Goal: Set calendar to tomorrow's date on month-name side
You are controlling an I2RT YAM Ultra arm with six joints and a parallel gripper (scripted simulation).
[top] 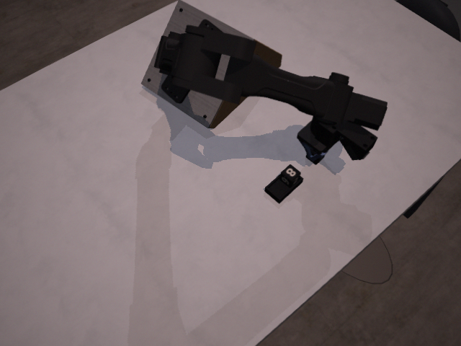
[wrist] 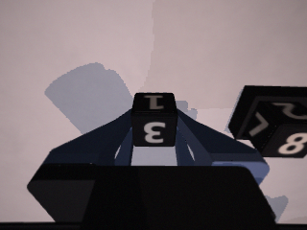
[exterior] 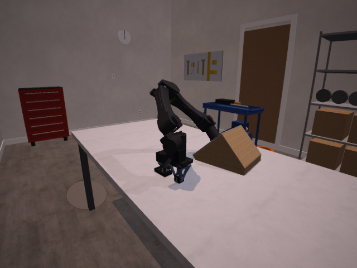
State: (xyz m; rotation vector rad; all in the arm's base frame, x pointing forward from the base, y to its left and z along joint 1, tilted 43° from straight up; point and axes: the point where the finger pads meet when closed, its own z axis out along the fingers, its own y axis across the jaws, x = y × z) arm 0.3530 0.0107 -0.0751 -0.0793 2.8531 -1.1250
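My gripper is now right at the black cube. From my hand the other things lie so: black tray (11 cm to the right, 1 cm below).
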